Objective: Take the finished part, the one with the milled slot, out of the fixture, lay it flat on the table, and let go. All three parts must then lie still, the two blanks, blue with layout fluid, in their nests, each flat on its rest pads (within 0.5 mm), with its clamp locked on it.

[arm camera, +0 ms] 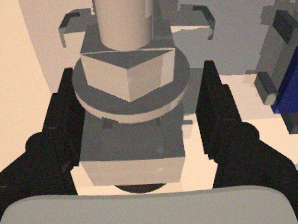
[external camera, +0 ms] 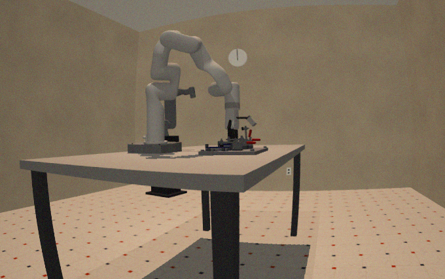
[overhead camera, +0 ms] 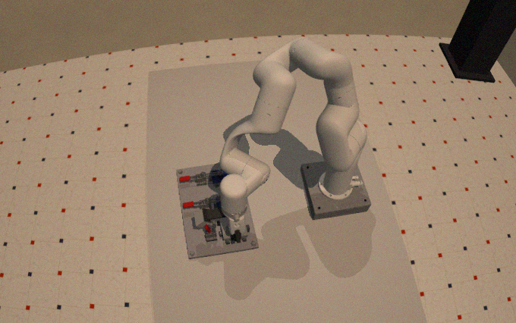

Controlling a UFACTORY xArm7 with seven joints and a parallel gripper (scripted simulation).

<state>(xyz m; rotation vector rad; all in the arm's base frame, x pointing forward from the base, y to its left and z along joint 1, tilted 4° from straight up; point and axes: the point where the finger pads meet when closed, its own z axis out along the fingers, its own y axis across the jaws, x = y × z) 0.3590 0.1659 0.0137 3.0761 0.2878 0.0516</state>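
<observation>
The grey fixture plate lies 7 cm ahead of my hand, 10 cm to the right of it and 5 cm below it. Round my hand: grey finished part: 1 cm behind, 1 cm below.
</observation>
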